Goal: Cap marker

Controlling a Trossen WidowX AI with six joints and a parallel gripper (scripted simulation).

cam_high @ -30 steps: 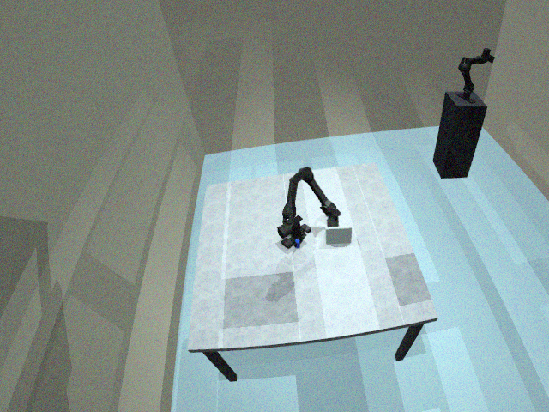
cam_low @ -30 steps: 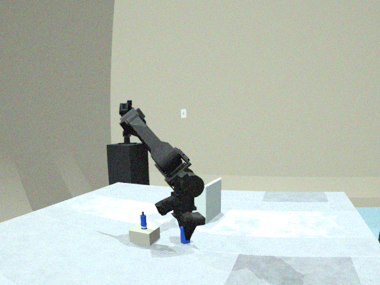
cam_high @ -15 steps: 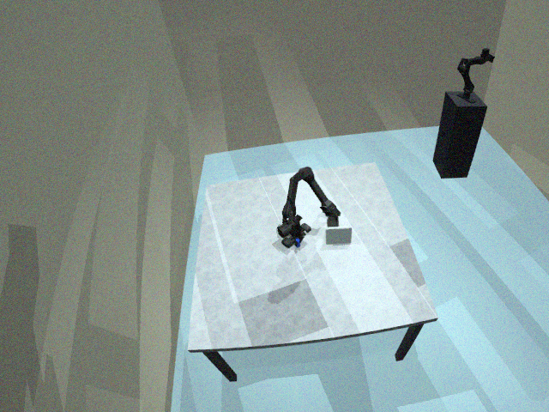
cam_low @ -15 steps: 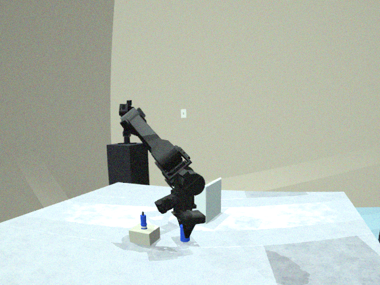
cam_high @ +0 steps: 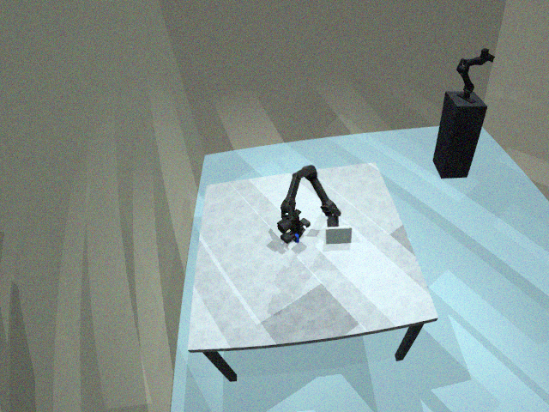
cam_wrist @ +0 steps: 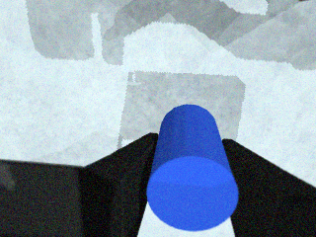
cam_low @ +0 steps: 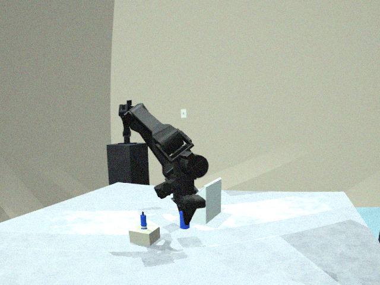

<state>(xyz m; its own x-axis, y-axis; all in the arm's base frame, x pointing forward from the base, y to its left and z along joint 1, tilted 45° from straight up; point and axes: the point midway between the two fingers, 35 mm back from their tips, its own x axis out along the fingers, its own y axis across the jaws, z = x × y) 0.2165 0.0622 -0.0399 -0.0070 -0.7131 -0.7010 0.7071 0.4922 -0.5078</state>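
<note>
The cream holder block is 4 cm ahead of my gripper tip, 12 cm to the right of it and 4 cm below it. Round my gripper tip: marker cap (1 cm above).
</note>
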